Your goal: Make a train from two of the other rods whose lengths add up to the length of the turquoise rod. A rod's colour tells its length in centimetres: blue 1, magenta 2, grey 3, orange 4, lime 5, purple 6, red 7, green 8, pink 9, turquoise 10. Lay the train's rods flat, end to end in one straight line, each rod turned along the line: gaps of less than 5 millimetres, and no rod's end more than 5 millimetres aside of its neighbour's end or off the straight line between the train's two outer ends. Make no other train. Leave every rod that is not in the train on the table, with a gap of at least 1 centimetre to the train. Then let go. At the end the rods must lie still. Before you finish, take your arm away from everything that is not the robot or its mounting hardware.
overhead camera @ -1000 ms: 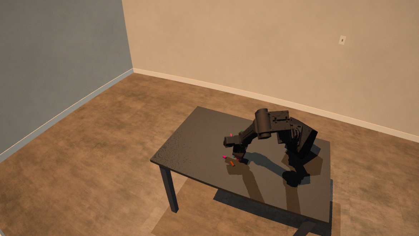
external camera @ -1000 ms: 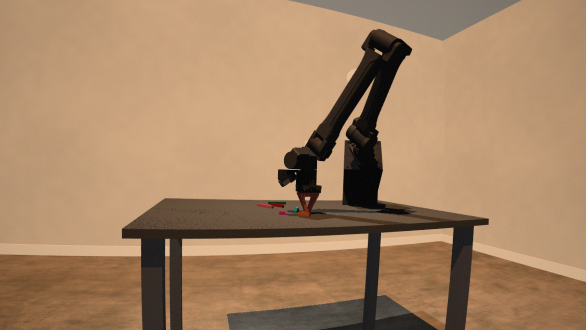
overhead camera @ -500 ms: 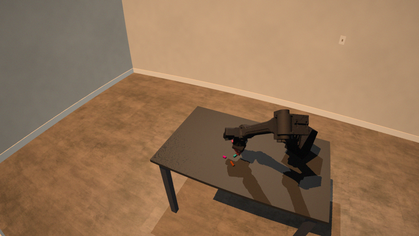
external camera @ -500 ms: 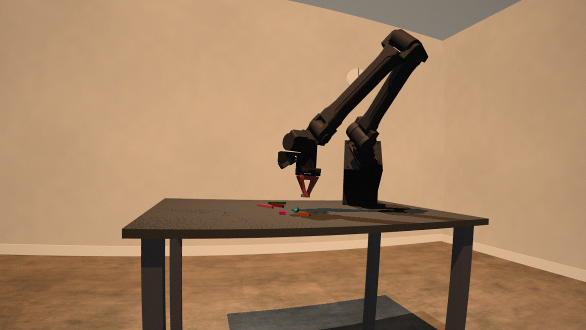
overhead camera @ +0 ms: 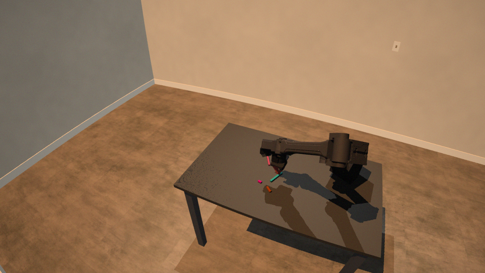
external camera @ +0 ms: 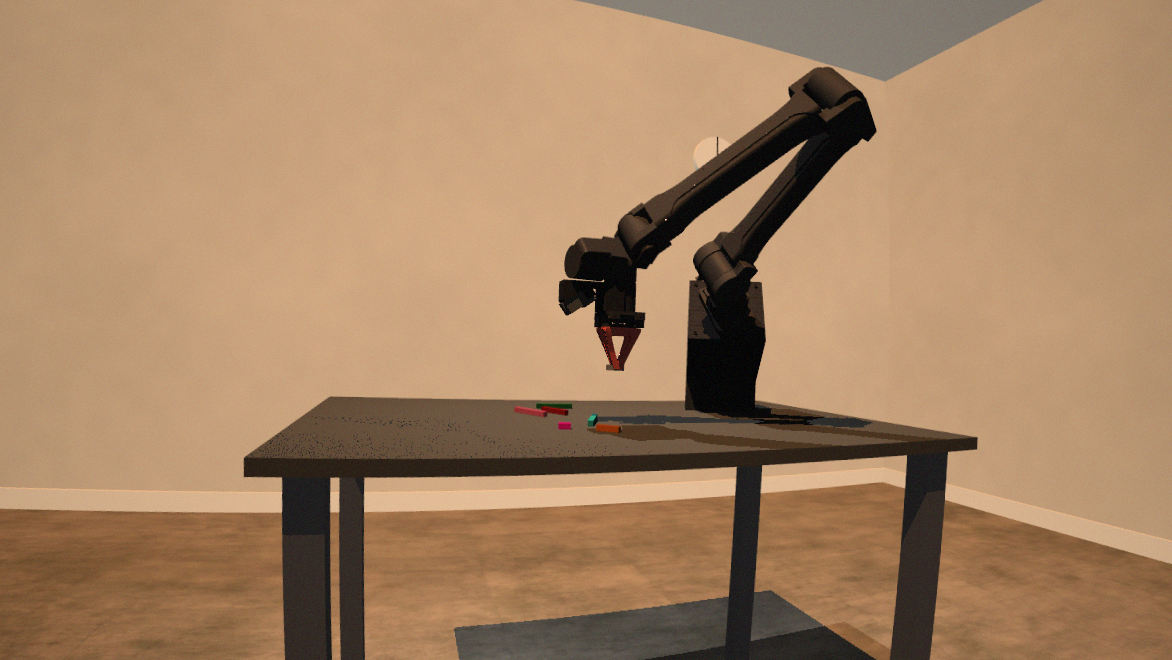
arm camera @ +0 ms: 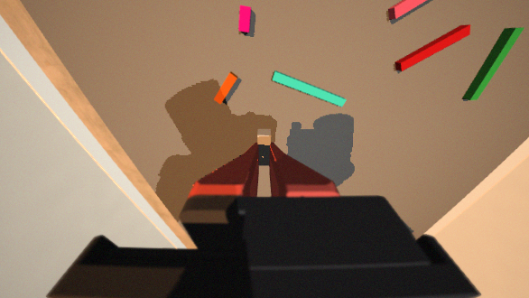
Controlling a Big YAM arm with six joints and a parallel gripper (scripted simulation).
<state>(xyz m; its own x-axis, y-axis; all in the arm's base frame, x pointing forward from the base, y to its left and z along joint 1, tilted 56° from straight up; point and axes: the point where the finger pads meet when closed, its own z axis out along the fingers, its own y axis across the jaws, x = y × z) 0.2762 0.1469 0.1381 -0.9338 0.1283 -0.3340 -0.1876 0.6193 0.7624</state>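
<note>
The turquoise rod lies 40 mm ahead of my hand, 50 mm to the right of it and 100 mm below it. The rest, counted from my hand: grey rod (right at my hand); then orange rod (20 mm ahead, 50 mm to the left, 100 mm below); then magenta rod (90 mm ahead, 40 mm to the left, 100 mm below).
</note>
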